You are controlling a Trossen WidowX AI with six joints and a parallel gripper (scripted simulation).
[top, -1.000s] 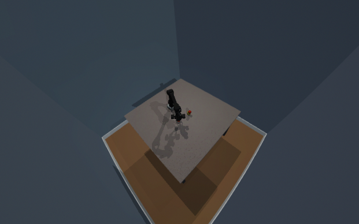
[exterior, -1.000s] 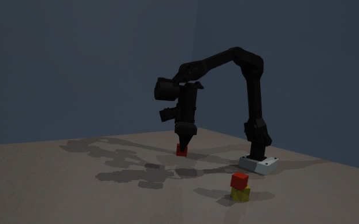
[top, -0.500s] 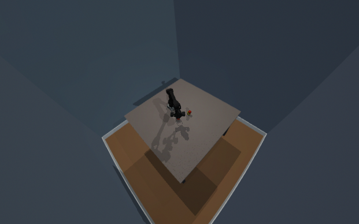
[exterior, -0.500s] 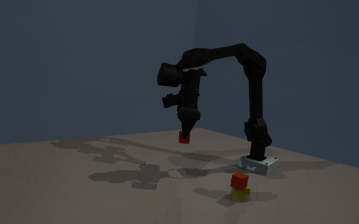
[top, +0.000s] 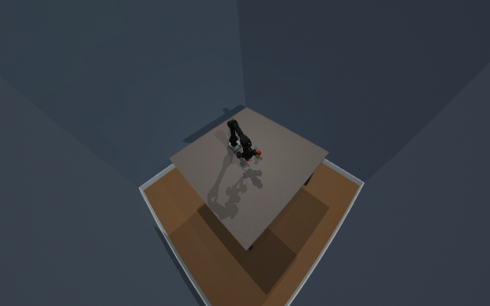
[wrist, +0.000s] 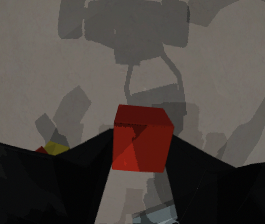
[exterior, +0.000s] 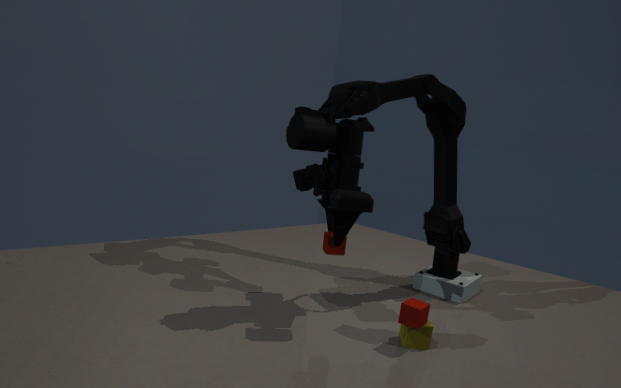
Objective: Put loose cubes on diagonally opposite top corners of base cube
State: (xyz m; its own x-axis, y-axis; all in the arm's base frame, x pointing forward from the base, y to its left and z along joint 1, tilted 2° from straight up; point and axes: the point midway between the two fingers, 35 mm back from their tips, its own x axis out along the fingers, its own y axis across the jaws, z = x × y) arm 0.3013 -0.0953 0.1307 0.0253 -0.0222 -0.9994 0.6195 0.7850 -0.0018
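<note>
The red cube lies 10 mm ahead of my gripper tip, 170 mm to the left of it and 70 mm below it. The rest, counted from my gripper tip: yellow base cube (10 mm behind, 170 mm to the left, 110 mm below).
</note>
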